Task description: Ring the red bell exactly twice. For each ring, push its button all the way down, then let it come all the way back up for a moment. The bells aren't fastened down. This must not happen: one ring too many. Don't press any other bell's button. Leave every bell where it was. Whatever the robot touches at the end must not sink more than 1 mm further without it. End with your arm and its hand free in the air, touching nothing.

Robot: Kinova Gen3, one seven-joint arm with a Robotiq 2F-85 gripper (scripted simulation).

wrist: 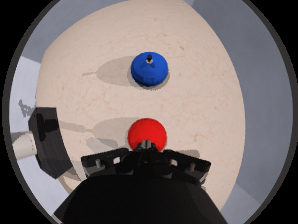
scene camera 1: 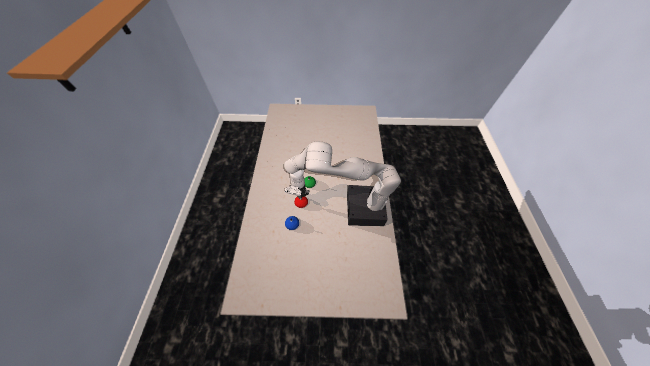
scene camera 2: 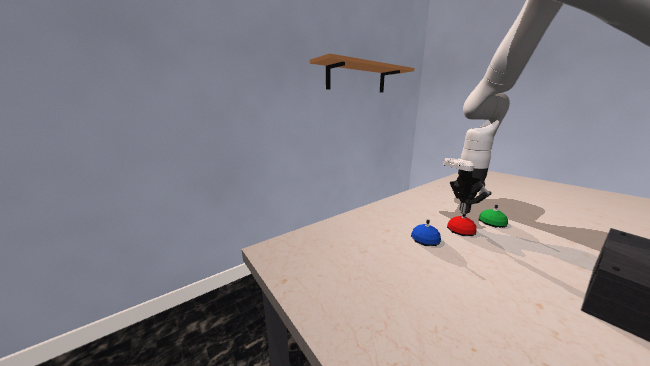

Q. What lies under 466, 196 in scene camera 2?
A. My gripper.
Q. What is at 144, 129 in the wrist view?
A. A red bell.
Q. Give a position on a blue bell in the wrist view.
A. At 148, 69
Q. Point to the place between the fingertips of my gripper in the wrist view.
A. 146, 145
